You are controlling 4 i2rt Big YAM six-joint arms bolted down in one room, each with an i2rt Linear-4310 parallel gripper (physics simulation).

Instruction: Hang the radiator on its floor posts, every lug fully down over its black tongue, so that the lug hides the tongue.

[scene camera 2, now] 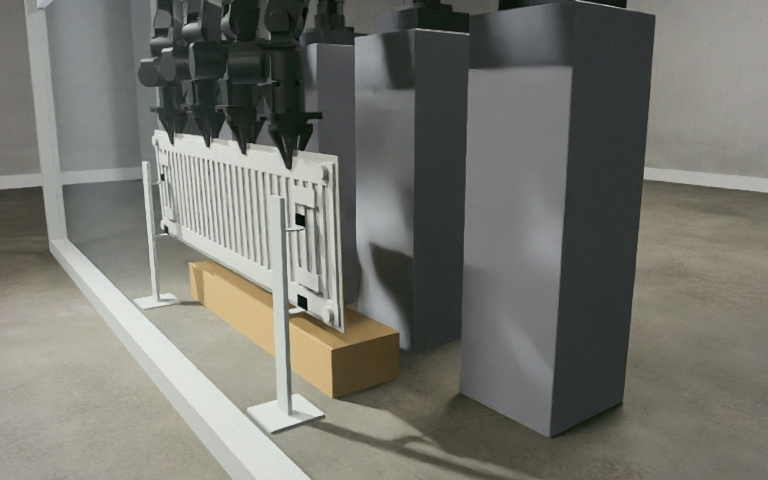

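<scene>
The white ribbed radiator (pixel 223 183) hangs upright under the four grippers, close behind two white floor posts (pixel 151 237) (pixel 281 339). Black tongues (pixel 300 219) (pixel 302 302) show uncovered at the near post. Small black tongues (pixel 162 177) (pixel 165 230) also show at the far post. The four grippers, from far left (pixel 172 137) through the middle two (pixel 208 141) (pixel 244 148) to the nearest (pixel 291 158), point down with fingers at the radiator's top edge and look shut on it. The rear fingers are largely hidden. The lugs cannot be made out clearly.
A long tan block (pixel 362 350) lies on the floor below the radiator; the gap between them is hard to judge. Tall grey pedestals (pixel 512 226) (pixel 385 186) stand behind and to the right. A white frame rail (pixel 169 373) runs along the floor in front of the posts.
</scene>
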